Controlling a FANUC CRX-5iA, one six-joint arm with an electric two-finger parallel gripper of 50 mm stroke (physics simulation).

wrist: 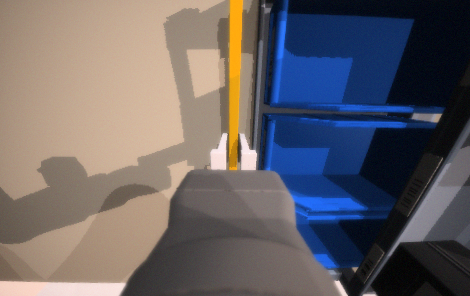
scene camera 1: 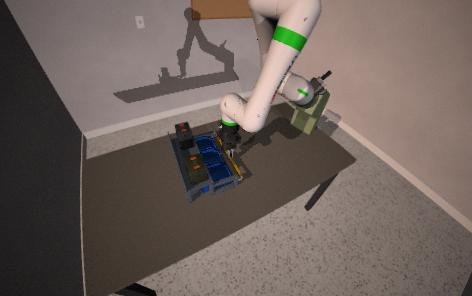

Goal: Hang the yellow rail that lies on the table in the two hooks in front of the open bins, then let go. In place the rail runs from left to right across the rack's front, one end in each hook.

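Frame: origin at the arm's base, x ahead, y left, z up, level; millimetres.
Seen in the pictures: gripper, between the fingertips: (wrist: 233, 142) (scene camera 1: 229, 157).
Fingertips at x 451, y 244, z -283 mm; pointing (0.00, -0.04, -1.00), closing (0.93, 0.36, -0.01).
Note:
Offsets run from my fingertips to a thing's top centre. "spot": to the spot under its first point. Level surfaces: height alone.
The yellow rail {dz +19, dx +7, dy -19 mm} (scene camera 1: 237, 168) (wrist: 235, 60) runs along the rack's front, beside the open blue bins (scene camera 1: 213, 157) (wrist: 345, 60). My gripper (scene camera 1: 230, 154) (wrist: 233, 142) is shut on the rail, with one pale finger on each side of it. In the wrist view the rail is nearly parallel to the rack's front edge {spot: dz -28, dx +11, dy +56 mm} (wrist: 258, 100), with a narrow strip between them. In the scene view the rail's ends are close to the rack's two front corners. The hooks are too small to make out there, and I cannot tell whether the ends sit in them.
The grey rack {spot: dz +59, dx +273, dy +93 mm} (scene camera 1: 178, 162) stands on the brown table {dz -43 mm} (scene camera 1: 135, 220). A black case {dz +181, dx +255, dy -44 mm} (scene camera 1: 184, 136) (wrist: 432, 265) and an olive case {dz +156, dx +171, dy +171 mm} (scene camera 1: 197, 170) stand on its rear part. A pale green pedestal (scene camera 1: 306, 121) is at the table's far right, under the robot's base.

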